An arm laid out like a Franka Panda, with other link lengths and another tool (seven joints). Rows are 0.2 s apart.
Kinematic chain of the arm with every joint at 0, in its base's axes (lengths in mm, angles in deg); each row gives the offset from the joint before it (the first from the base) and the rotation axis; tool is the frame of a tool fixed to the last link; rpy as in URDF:
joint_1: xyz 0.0 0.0 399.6 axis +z
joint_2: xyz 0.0 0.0 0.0 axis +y
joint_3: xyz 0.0 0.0 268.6 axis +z
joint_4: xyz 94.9 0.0 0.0 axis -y
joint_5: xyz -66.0 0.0 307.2 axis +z
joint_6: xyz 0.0 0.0 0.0 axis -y
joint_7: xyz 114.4 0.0 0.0 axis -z
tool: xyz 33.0 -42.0 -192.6 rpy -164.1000 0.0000 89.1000
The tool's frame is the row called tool.
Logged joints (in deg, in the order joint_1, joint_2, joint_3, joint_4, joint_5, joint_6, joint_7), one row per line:
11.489 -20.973 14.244 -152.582 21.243 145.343 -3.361
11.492 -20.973 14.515 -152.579 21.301 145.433 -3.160
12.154 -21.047 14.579 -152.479 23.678 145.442 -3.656
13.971 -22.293 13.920 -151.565 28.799 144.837 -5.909
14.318 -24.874 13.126 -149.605 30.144 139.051 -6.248
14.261 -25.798 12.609 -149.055 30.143 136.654 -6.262
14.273 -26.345 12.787 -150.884 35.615 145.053 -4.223
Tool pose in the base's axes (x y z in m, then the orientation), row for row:
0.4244 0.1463 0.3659 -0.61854 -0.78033 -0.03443 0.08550
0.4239 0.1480 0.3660 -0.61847 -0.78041 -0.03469 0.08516
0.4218 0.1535 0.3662 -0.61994 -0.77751 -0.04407 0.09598
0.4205 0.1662 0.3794 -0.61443 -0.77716 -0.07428 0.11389
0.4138 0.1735 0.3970 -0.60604 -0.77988 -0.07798 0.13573
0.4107 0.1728 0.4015 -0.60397 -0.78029 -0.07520 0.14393
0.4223 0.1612 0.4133 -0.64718 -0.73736 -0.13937 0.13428
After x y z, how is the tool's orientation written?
As a quaternion, x y z w.
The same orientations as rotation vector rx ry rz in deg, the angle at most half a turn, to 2 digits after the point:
-105.66 -133.29 -5.88
-105.67 -133.33 -5.93
-105.25 -132.00 -7.48
-103.23 -130.57 -12.48
-100.56 -129.41 -12.94
-99.76 -128.88 -12.42
-107.48 -122.45 -23.15

